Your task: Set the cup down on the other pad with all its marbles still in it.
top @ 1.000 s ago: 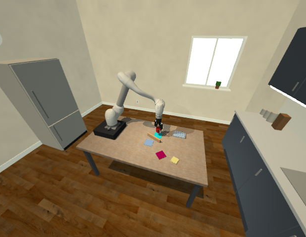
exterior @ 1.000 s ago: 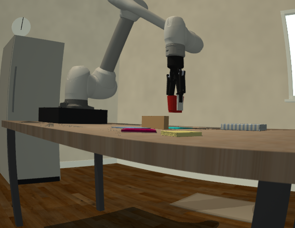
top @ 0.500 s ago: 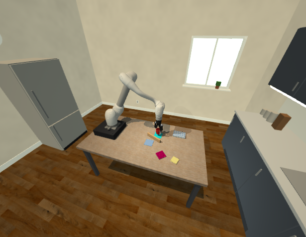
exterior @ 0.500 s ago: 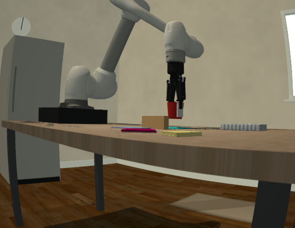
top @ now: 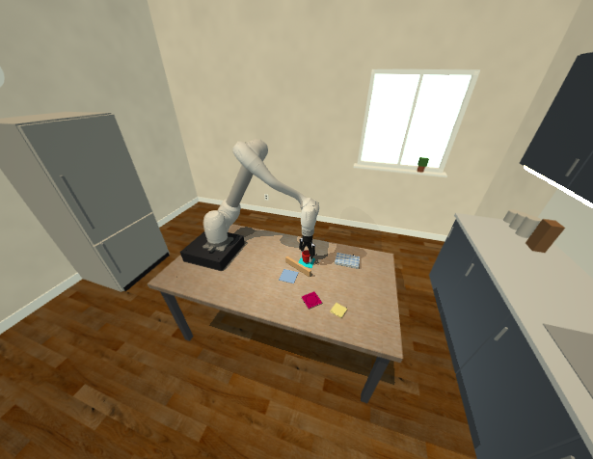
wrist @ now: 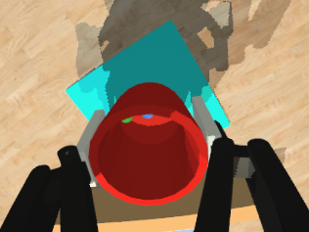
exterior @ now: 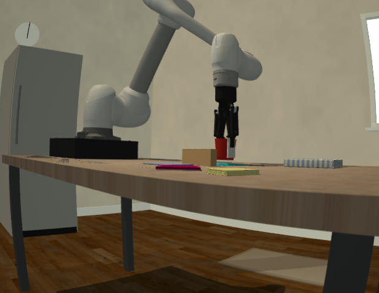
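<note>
Right now the teal pad is 60 mm below my hand. Round my hand: light blue pad (180 mm to the right, 100 mm behind, 60 mm below); wooden rail (90 mm to the right, 50 mm behind, 40 mm below); red cup (20 mm below).
</note>
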